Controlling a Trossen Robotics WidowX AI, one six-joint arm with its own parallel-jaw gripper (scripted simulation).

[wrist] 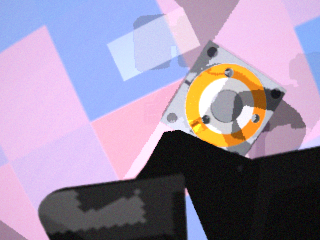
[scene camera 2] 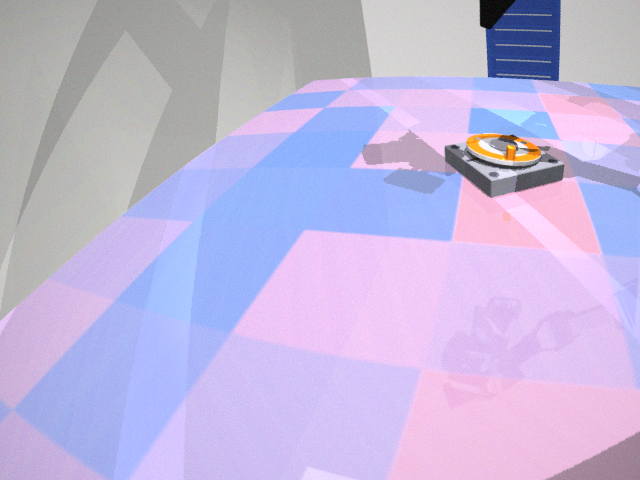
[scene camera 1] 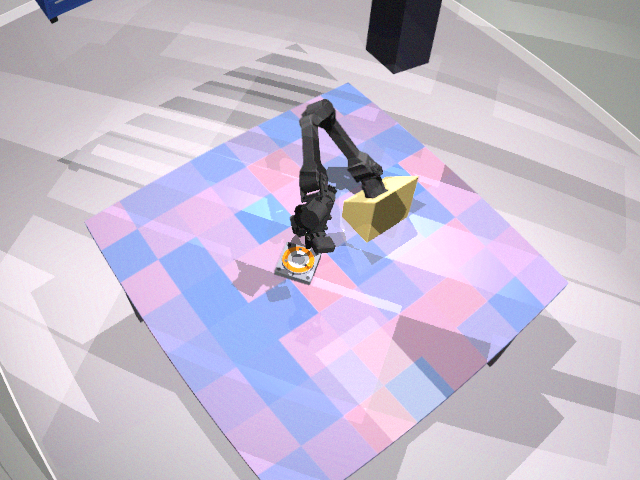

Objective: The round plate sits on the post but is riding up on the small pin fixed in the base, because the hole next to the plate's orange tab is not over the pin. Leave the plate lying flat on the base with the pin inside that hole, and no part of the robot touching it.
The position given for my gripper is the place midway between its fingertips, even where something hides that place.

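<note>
I can see a base in scene camera 2 [scene camera 2: 495,180], and the same base appears in scene camera 1 [scene camera 1: 305,278] and in the wrist view [wrist: 174,117]. My gripper [scene camera 1: 307,248], visible in the wrist view too [wrist: 171,138], is shut and holds nothing.
</note>
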